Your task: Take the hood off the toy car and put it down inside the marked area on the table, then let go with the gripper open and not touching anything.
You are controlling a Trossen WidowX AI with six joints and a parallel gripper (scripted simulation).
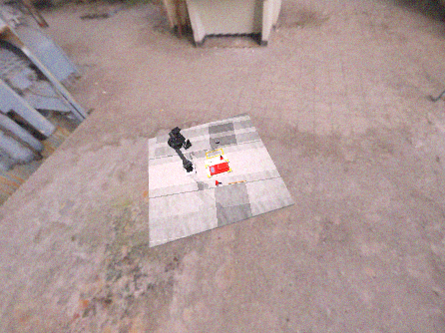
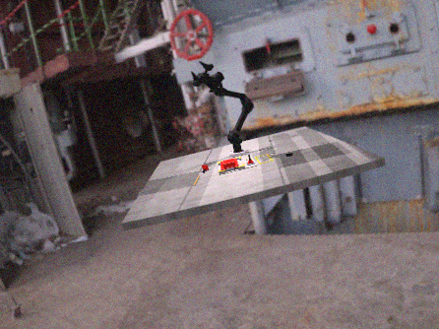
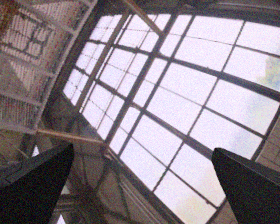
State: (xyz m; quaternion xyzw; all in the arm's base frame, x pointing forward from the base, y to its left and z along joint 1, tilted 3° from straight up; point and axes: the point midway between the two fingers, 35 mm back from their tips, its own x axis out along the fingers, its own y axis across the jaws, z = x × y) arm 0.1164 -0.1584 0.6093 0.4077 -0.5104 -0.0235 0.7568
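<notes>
Right now my gripper tip is 63 cm above the red hood, 22 cm short of it and 7 cm to the right of it.
</notes>
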